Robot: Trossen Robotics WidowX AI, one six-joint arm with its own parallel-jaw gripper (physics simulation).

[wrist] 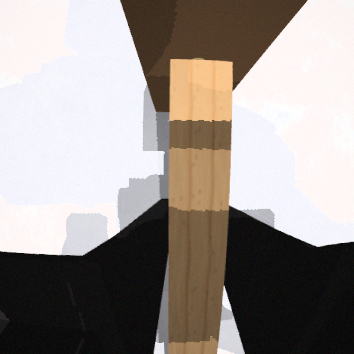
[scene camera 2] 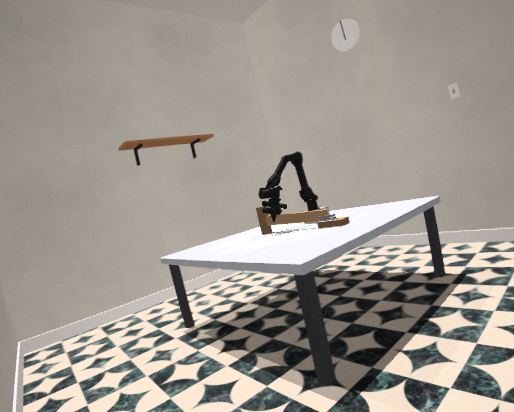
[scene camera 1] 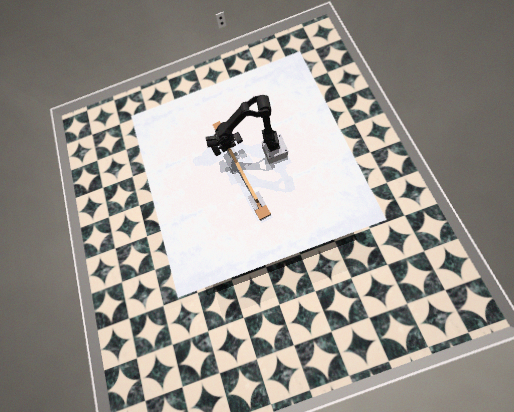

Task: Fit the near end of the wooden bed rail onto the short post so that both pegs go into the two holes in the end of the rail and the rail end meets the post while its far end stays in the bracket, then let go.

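Seen in the pictures: gripper, fingertip midpoint: (wrist: 187,206) (scene camera 2: 274,221) (scene camera 1: 228,147); arm's base at its link origin: (scene camera 2: 313,209) (scene camera 1: 273,145).
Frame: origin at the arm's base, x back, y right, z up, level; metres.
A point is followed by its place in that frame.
Note:
The wooden bed rail (scene camera 1: 244,174) {x -0.228, y -0.122, z 0.022 m} (scene camera 2: 300,217) {x -0.246, y -0.111, z -0.006 m} (wrist: 200,175) {x -0.270, y 0.116, z 0.032 m} runs from the short post to the far bracket. My gripper (scene camera 1: 228,149) {x -0.268, y 0.098, z -0.009 m} (scene camera 2: 274,219) {x -0.268, y 0.098, z -0.009 m} (wrist: 187,206) {x -0.268, y 0.098, z -0.009 m} is shut on the rail close to its near end. The short brown post (scene camera 1: 216,124) {x -0.283, y 0.200, z 0.101 m} (scene camera 2: 263,221) {x -0.301, y 0.169, z 0.005 m} (wrist: 210,30) {x -0.273, y 0.163, z 0.026 m} stands upright in front of that end. In the wrist view the rail end is very close to the post face, with a thin sliver of a peg showing at its top edge; the holes are hidden. The far end lies at the small grey bracket (scene camera 2: 327,218) {x -0.222, y -0.290, z -0.033 m}; its exact seating is too small to tell.
A brown wooden block (scene camera 1: 263,213) {x -0.200, y -0.370, z -0.044 m} (scene camera 2: 334,223) {x -0.242, y -0.347, z -0.061 m} lies by the bracket at the far end. The arm's grey base (scene camera 1: 276,152) {x 0.000, y -0.051, z 0.001 m} stands to one side of the rail on the white table (scene camera 1: 320,200) {x 0.153, y -0.407, z -0.079 m} (scene camera 2: 225,252) {x -0.711, y 0.027, z -0.080 m}. A wall shelf (scene camera 2: 167,142) hangs well away from the table.

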